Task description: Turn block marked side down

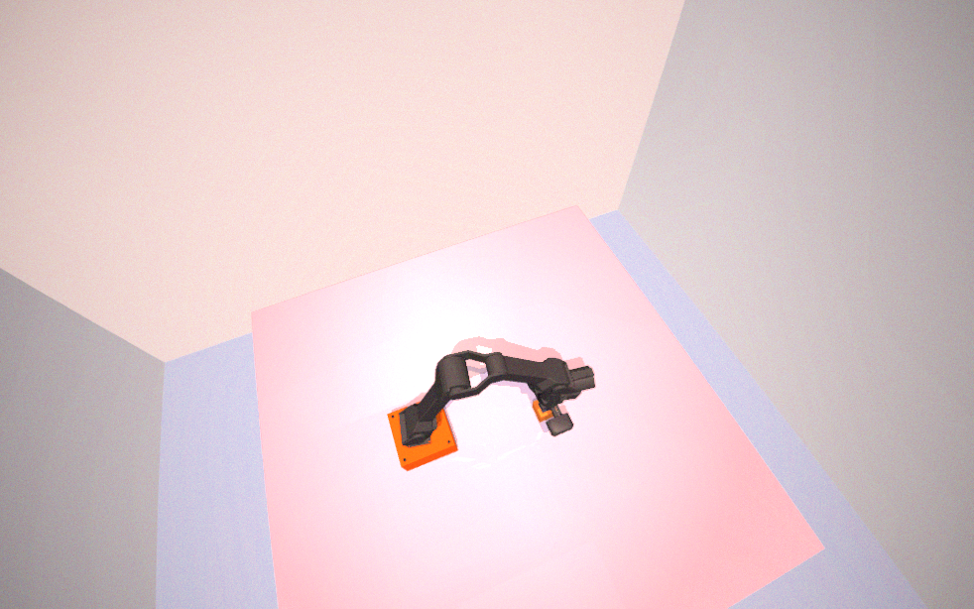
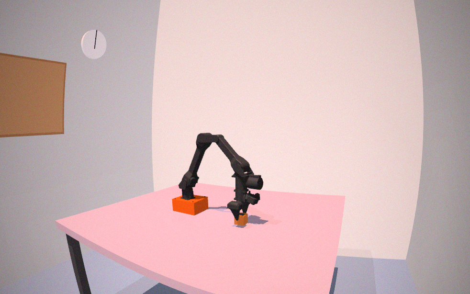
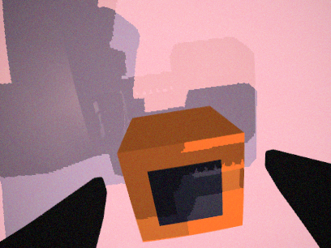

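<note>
My gripper tip is now 1 cm below the orange block.
</note>
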